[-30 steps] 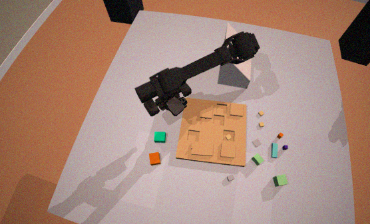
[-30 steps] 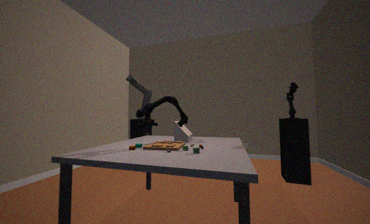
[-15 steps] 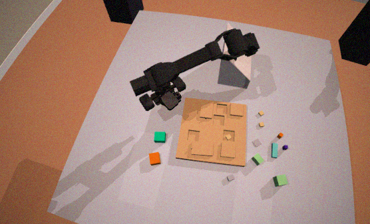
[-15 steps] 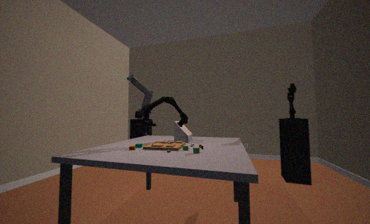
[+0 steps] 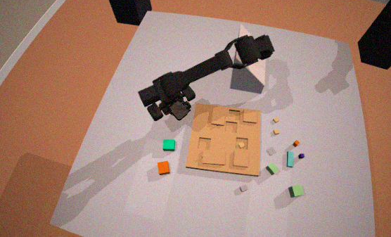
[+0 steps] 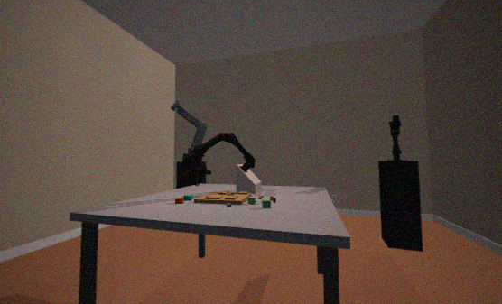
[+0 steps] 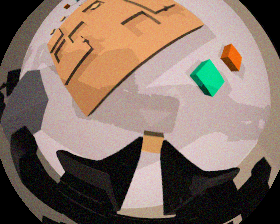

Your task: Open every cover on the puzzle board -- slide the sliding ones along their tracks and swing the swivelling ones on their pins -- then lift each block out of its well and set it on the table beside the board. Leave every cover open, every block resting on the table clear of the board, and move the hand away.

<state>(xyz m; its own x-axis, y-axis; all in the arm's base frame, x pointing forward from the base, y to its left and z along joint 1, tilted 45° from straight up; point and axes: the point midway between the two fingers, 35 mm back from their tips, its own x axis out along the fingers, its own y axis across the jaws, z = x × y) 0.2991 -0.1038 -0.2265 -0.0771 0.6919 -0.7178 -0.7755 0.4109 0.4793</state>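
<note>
The tan puzzle board lies 25 cm to the left of my gripper tip, 6 cm below it and 1 cm ahead of it. Round my gripper tip: teal bar: 52 cm to the left, 8 cm below, 4 cm ahead; tiny orange cube: 54 cm to the left, 7 cm below, 3 cm behind; green block: 12 cm ahead, 7 cm below, 1 cm to the left.
</note>
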